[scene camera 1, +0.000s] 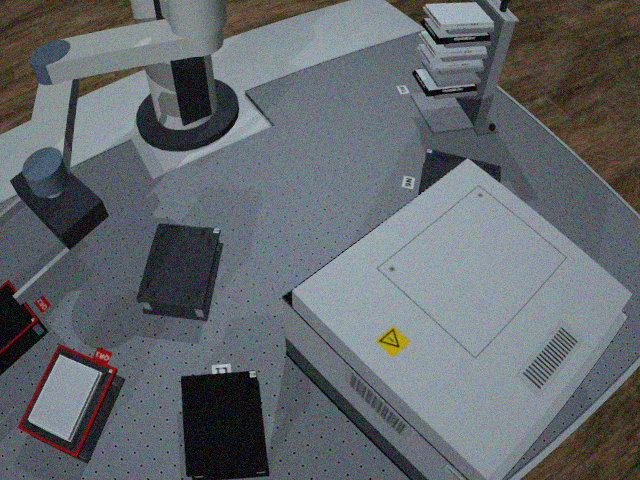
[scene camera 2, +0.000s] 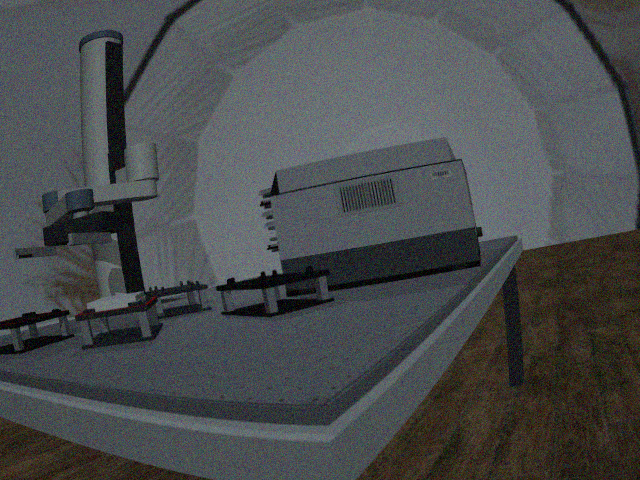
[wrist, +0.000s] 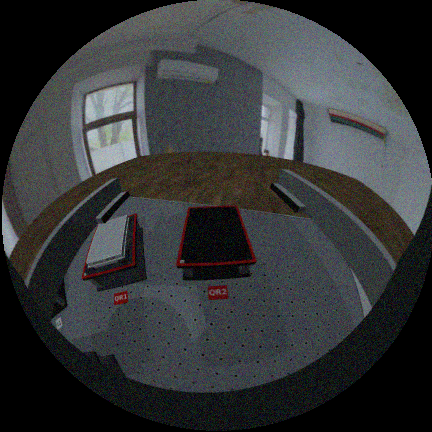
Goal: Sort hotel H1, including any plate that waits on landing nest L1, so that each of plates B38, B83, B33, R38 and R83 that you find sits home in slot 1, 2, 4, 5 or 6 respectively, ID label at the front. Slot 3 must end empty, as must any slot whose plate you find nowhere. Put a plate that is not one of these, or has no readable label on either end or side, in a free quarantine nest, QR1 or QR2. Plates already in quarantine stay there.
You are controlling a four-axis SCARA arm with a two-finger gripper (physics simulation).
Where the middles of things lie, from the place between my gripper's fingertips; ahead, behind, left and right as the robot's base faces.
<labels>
I see my gripper 45 cm short of the large instrument (scene camera 2: pixel 307 222), 59 cm to the right of it and 8 cm above it.
</labels>
